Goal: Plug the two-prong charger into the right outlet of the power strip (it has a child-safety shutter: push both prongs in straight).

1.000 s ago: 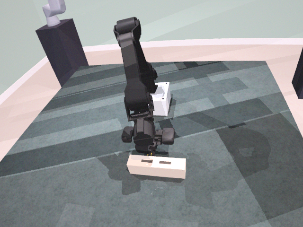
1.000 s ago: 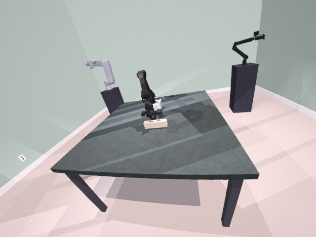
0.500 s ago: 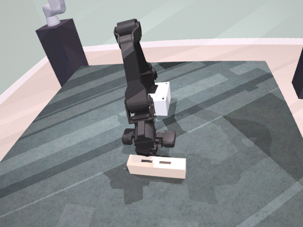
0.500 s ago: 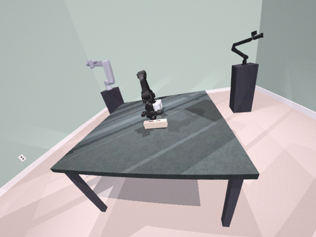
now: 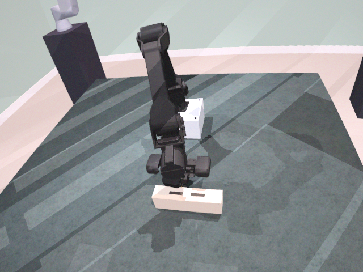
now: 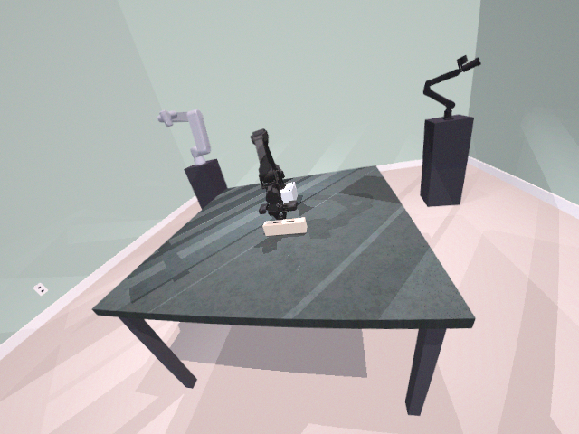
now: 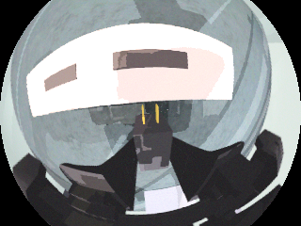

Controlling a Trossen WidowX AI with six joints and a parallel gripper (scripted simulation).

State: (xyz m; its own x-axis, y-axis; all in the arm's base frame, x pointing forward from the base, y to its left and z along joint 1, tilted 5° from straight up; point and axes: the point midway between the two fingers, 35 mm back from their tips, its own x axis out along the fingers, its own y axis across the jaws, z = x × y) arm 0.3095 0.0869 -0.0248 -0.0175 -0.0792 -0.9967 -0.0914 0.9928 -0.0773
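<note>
Right now my gripper tip is 2 cm short of the dark charger and 1 cm below it.
</note>
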